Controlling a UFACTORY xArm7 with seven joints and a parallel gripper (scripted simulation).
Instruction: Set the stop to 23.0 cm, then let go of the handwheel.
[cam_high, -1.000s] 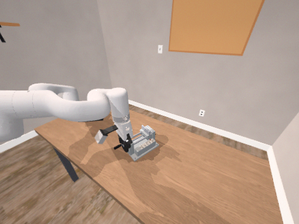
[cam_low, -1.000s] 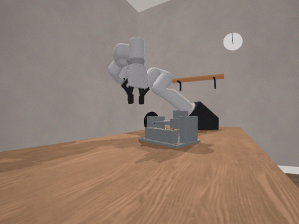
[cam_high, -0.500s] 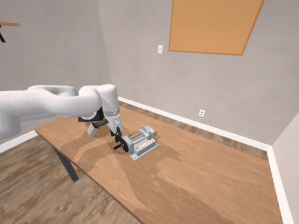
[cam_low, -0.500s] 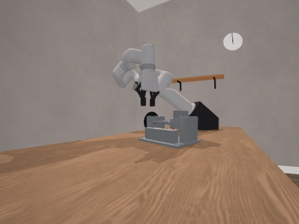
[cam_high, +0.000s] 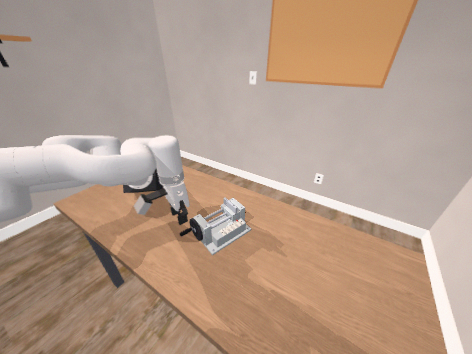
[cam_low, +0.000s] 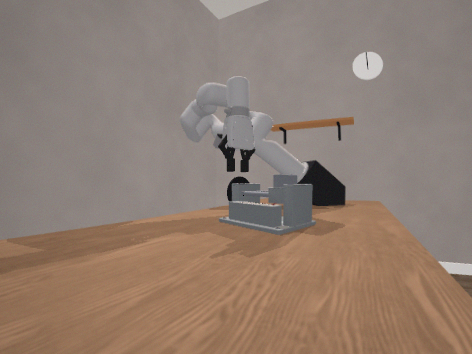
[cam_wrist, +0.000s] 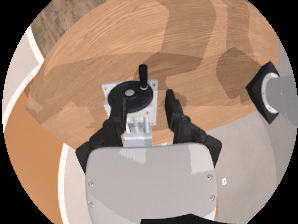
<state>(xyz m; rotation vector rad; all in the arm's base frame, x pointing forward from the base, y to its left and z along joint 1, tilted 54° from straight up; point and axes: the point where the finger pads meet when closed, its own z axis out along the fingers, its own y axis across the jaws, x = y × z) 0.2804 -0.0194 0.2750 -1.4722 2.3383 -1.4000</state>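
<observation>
Now: hand 9 cm above the handwheel, 2 cm short of it and 1 cm to the right of it. The rest, counted from my hand: sliding stop block: 16 cm ahead, 14 cm to the left, 6 cm below.
</observation>
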